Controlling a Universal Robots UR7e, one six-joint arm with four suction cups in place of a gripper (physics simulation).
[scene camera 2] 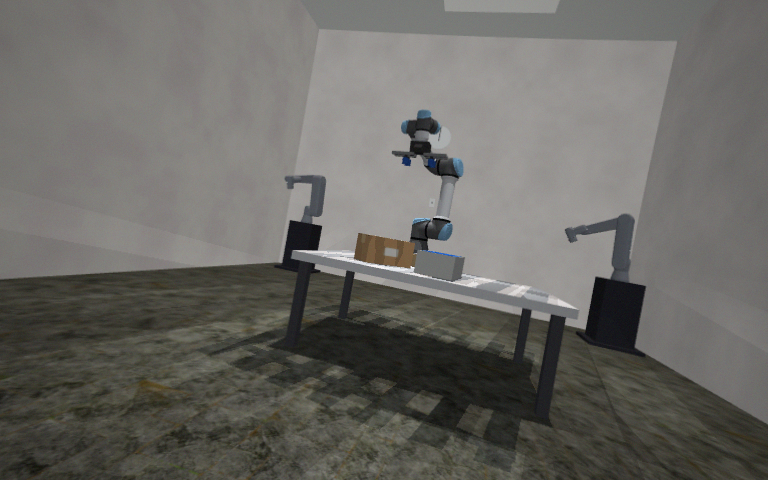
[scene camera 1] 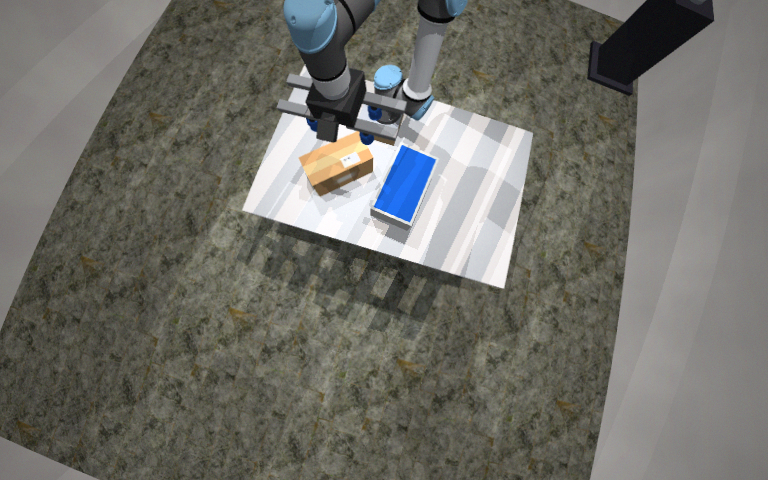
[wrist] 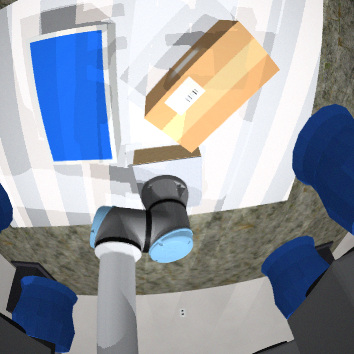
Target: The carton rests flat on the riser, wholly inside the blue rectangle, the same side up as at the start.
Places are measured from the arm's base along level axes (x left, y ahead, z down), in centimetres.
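Pixels of known places: hand at its tool point: (scene camera 2: 418, 165) (wrist: 158, 245); arm's base at its link origin: (scene camera 1: 386, 111) (wrist: 164, 192).
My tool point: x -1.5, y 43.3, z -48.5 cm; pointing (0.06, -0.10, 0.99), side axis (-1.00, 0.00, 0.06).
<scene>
For each thing: its middle in the pictures, then the offset to it from my tool point.
- tan carton at the middle of its body: (wrist: 206, 81) (scene camera 1: 338, 165) (scene camera 2: 384, 250) dx -12.3, dy -8.6, dz +49.9 cm
- grey riser at the middle of its body: (wrist: 77, 94) (scene camera 1: 404, 187) (scene camera 2: 440, 264) dx +21.1, dy -8.2, dz +51.4 cm
- blue rectangle at the middle of its body: (wrist: 70, 102) (scene camera 1: 405, 182) dx +21.1, dy -8.2, dz +45.4 cm
A tan carton (scene camera 1: 331, 161) (scene camera 2: 376, 250) (wrist: 225, 82) with a white barcode label on top rests flat on the white table, turned at an angle and apart from the riser. The grey riser (scene camera 1: 390, 219) (scene camera 2: 437, 267) (wrist: 112, 100) stands beside it. The blue rectangle (scene camera 1: 406, 183) (wrist: 72, 100) covers most of the riser's top and bears nothing. My gripper (scene camera 1: 341, 120) (scene camera 2: 419, 160) is open and empty, high above the table. A blue suction cup (wrist: 327, 160) shows large in the wrist view, touching nothing. The carton's underside is hidden.
The white table (scene camera 1: 487, 243) (scene camera 2: 492, 294) carries both. A low block (scene camera 1: 386, 140) (wrist: 167, 154) with a brown side stands at my arm's base, close to the carton's near corner. Black pedestals (scene camera 2: 616, 311) (scene camera 2: 303, 240) with grey arms stand beyond the table on either side.
</scene>
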